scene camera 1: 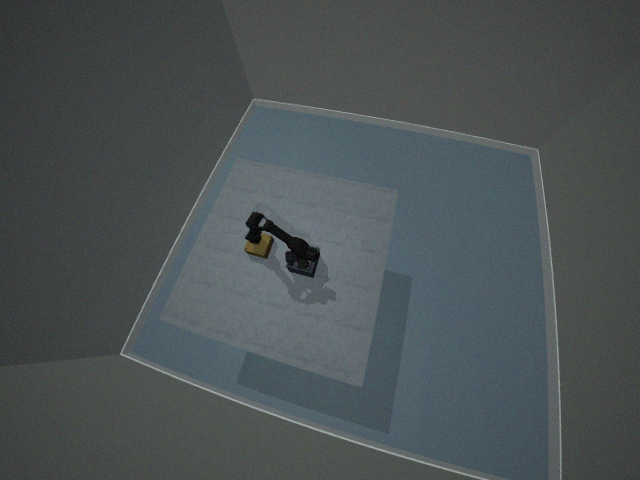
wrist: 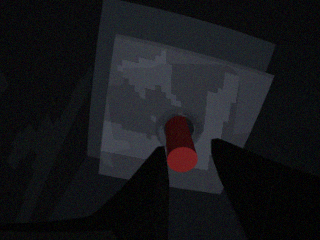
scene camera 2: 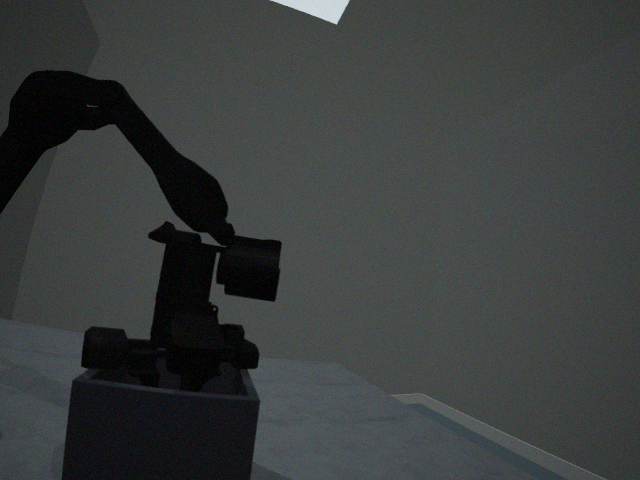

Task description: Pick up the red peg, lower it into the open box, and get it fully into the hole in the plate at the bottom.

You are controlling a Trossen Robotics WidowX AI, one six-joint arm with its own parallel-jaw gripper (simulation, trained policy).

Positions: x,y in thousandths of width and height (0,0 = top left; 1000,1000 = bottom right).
A red peg shows in the wrist view (567,640); in scene camera 1 it is hidden by my gripper, in scene camera 2 it is hidden by a dark box.
